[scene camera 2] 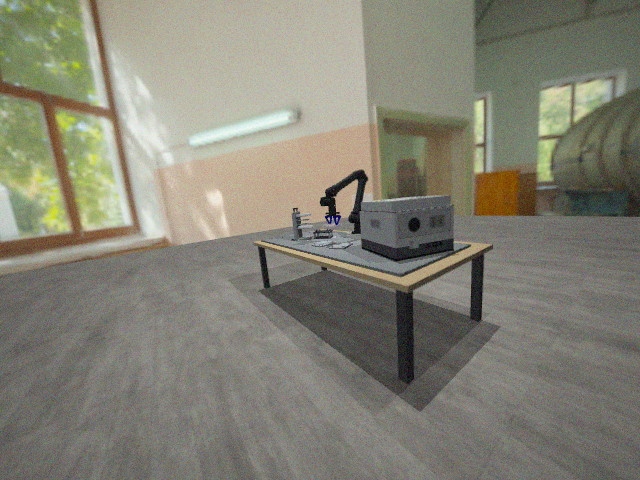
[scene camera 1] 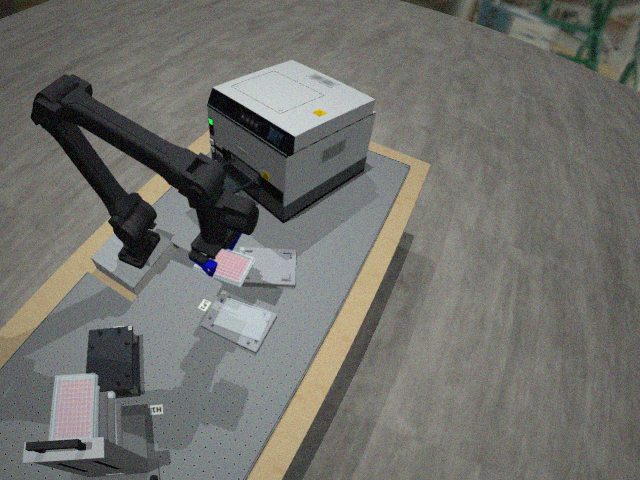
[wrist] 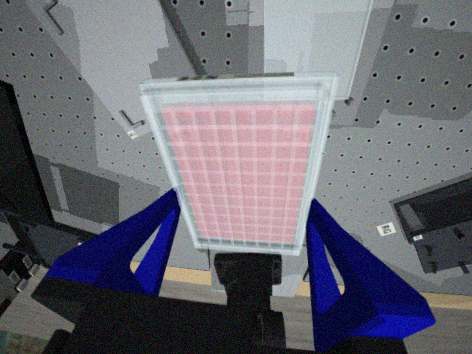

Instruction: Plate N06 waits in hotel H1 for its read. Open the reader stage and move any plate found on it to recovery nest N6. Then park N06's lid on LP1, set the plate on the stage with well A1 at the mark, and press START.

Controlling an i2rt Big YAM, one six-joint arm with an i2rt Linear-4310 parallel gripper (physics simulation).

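Pixels of known places: gripper, fingertip midpoint: [scene camera 2: 333, 225] [scene camera 1: 220, 262] [wrist: 243, 198]; arm's base, origin of the base link: [scene camera 2: 359, 232] [scene camera 1: 139, 248] [wrist: 248, 266].
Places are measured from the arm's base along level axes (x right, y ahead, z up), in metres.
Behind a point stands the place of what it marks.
Observation:
My gripper [scene camera 1: 222, 255] {z 0.108, x 0.026, y 0.294 m} [scene camera 2: 333, 223] {z 0.108, x 0.026, y 0.294 m} [wrist: 243, 198] {z 0.108, x 0.026, y 0.294 m} is shut on a pink-welled plate [scene camera 1: 233, 267] {z 0.117, x 0.032, y 0.333 m} [wrist: 245, 170] {z 0.117, x 0.030, y 0.324 m}, its blue fingers on the long sides. The plate is level, off the table. In scene camera 1 it overlaps the left edge of the light nest with corner brackets [scene camera 1: 281, 266] {z -0.026, x -0.110, y 0.403 m} [wrist: 115, 60] {z -0.026, x -0.111, y 0.361 m}. A clear lid [scene camera 1: 245, 317] {z -0.016, x 0.079, y 0.374 m} [wrist: 340, 45] {z -0.017, x 0.107, y 0.354 m} lies on the other light pad [scene camera 1: 253, 343] {z -0.028, x 0.135, y 0.416 m}. The open reader stage [wrist: 50, 242] {z 0.065, x -0.269, y 0.162 m} is partly hidden by the arm in scene camera 1. Another pink plate [scene camera 1: 74, 408] {z 0.194, x 0.478, y 0.209 m} sits in the hotel. The held plate's identity marking is unreadable.
The white reader [scene camera 1: 330, 149] {z 0.159, x -0.434, y 0.434 m} [scene camera 2: 408, 224] {z 0.146, x -0.662, y 0.459 m} stands behind the arm, a green light on its front. The dark regrip nest [scene camera 1: 110, 356] {z 0.022, x 0.325, y 0.119 m} [wrist: 440, 240] {z 0.022, x 0.270, y 0.119 m} is near the hotel [scene camera 1: 129, 454] {z 0.087, x 0.505, y 0.300 m} [scene camera 2: 296, 224] {z 0.106, x 0.507, y 0.281 m}. The arm base [scene camera 1: 138, 250] {z 0.042, x 0.032, y 0.030 m} stands at the table's left edge.

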